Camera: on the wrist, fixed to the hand. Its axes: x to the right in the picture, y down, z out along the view.
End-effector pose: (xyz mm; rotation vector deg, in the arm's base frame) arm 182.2 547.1 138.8 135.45 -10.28 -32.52
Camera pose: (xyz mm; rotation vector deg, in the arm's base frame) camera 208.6 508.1 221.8 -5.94 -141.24 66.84
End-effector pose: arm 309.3 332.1 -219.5 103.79 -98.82 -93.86
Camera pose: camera 288.9 276.8 -144.5 -70.05 -82.00 18.07
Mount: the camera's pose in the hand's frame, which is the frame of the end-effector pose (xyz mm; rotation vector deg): 5.3 84.6 -43.8 4.11 14.73 178.62
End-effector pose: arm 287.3 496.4 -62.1 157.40 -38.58 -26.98
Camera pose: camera 274.5 429.6 4.8 -34.25 -153.78 35.75
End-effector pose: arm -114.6 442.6 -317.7 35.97 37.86 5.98
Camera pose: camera -128.1 535.1 -298.7 -57.68 38.62 -156.38
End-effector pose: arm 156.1 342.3 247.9 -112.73 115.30 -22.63
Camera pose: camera 61.0 338.6 254.4 120.19 118.09 12.82
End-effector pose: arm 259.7 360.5 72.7 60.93 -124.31 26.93
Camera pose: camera 207.8 433.6 105.3 139.51 63.61 -64.68
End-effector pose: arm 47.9 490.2 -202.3 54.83 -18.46 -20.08
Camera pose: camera 83.4 564.8 -154.5 -18.94 -63.10 145.76
